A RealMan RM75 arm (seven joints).
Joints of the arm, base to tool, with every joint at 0 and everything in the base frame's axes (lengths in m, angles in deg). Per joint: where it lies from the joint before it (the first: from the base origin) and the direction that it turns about. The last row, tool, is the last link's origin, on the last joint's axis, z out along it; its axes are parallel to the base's.
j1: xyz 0.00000 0.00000 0.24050 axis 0 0 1
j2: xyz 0.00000 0.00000 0.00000 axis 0 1 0
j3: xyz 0.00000 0.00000 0.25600 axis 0 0 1
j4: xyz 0.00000 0.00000 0.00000 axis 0 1 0
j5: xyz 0.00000 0.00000 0.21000 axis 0 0 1
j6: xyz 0.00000 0.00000 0.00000 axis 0 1 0
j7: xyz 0.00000 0.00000 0.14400 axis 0 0 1
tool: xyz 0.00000 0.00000 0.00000
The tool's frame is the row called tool.
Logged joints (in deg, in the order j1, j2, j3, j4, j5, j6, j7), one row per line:
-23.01, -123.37, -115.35, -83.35, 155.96, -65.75, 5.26
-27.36, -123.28, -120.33, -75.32, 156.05, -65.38, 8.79
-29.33, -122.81, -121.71, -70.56, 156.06, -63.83, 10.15
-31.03, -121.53, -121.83, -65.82, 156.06, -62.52, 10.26
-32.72, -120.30, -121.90, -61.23, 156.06, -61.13, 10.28
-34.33, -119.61, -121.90, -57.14, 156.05, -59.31, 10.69
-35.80, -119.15, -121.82, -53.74, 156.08, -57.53, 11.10
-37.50, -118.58, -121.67, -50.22, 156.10, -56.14, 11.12
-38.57, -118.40, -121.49, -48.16, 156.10, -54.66, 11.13
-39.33, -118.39, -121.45, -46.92, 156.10, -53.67, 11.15
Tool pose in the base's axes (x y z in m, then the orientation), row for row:
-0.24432, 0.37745, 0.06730, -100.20, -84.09, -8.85
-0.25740, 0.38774, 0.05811, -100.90, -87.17, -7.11
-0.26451, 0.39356, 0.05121, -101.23, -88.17, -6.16
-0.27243, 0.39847, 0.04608, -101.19, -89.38, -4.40
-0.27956, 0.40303, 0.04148, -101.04, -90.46, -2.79
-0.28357, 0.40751, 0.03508, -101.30, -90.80, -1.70
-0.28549, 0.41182, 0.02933, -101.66, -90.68, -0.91
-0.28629, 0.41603, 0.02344, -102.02, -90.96, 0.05
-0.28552, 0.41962, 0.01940, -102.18, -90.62, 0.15
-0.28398, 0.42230, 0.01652, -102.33, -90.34, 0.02
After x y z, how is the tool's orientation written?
As a rotation vector, in degrees.
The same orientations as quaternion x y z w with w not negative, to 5 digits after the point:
-0.69574, -0.58388, -0.06145, 0.41383
-0.69435, -0.59987, -0.04893, 0.39451
-0.69439, -0.60480, -0.04225, 0.38763
-0.69228, -0.61148, -0.03010, 0.38201
-0.68978, -0.61755, -0.01905, 0.37747
-0.69049, -0.61892, -0.01159, 0.37421
-0.69246, -0.61767, -0.00620, 0.37275
-0.69371, -0.61850, 0.00034, 0.36909
-0.69508, -0.61644, 0.00102, 0.36995
-0.69630, -0.61471, 0.00014, 0.37054

